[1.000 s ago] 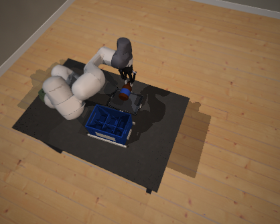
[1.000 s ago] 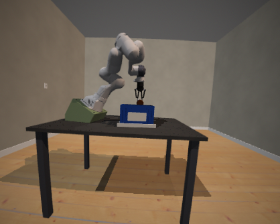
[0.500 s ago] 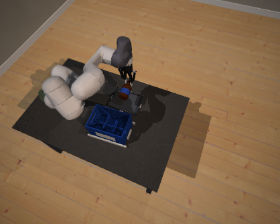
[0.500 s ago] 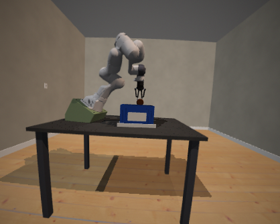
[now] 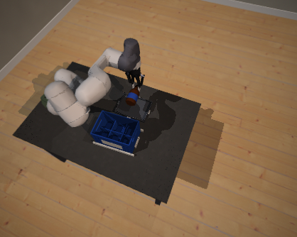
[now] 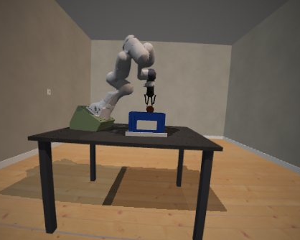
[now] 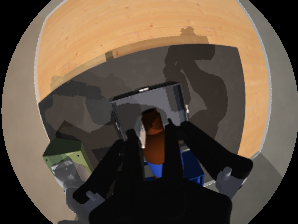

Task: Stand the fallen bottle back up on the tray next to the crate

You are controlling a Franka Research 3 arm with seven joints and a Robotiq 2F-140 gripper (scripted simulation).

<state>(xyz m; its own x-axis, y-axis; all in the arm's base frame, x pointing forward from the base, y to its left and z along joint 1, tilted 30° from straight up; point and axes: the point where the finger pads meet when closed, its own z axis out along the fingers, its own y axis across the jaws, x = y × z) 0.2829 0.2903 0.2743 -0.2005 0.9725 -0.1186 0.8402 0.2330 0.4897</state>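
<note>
My gripper is now 50 mm to the left of the brown bottle, 20 mm above it and 10 mm short of it. The rest, counted from my hand: blue crate: 320 mm to the right, 130 mm below, 40 mm ahead; dark tray: 200 mm below, 50 mm to the right, 10 mm behind.
</note>
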